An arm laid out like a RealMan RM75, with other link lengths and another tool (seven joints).
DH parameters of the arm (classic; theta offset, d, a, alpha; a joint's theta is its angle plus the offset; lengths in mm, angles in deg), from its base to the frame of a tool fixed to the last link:
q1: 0 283.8 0 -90
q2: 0 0 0 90
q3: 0 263.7 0 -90
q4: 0 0 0 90
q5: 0 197.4 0 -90
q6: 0 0 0 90
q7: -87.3 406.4 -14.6 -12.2
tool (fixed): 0 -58.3 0 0
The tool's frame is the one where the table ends.
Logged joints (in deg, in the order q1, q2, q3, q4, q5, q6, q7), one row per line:
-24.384, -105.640, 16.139, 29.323, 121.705, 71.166, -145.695
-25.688, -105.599, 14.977, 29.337, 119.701, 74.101, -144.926
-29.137, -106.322, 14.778, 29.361, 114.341, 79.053, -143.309
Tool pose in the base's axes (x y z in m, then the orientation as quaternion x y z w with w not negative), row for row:
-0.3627, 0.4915, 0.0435, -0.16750, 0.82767, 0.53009, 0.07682
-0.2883, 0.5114, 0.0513, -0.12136, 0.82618, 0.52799, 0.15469
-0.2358, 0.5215, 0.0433, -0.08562, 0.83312, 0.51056, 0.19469
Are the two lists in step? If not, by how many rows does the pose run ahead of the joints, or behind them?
The pose runs 1 row ahead of the joints: the pose in row i belongs to the joints in row i + 1.
